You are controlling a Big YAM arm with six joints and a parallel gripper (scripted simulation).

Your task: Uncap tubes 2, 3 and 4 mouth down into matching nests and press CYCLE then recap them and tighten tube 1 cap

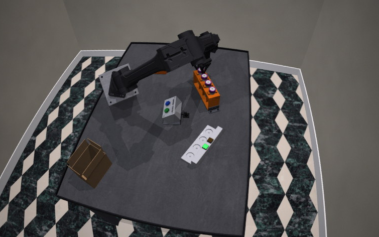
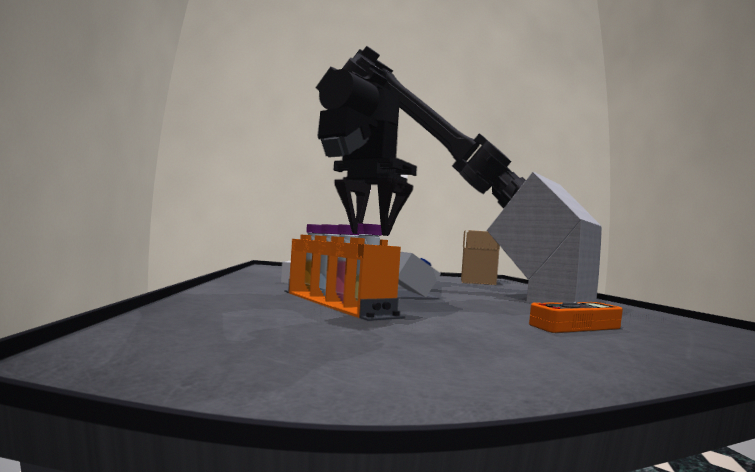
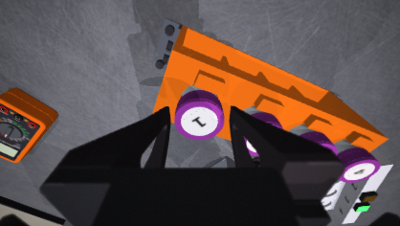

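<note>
Right now the blue key is 19 cm behind my hand, 17 cm to the right of it and 5 cm below it. From my hand the other things lie so: orange multimeter (24 cm behind, 18 cm to the left, 10 cm below); key housing (18 cm behind, 19 cm to the right, 6 cm below); green key (20 cm behind, 21 cm to the right, 5 cm below).
</note>
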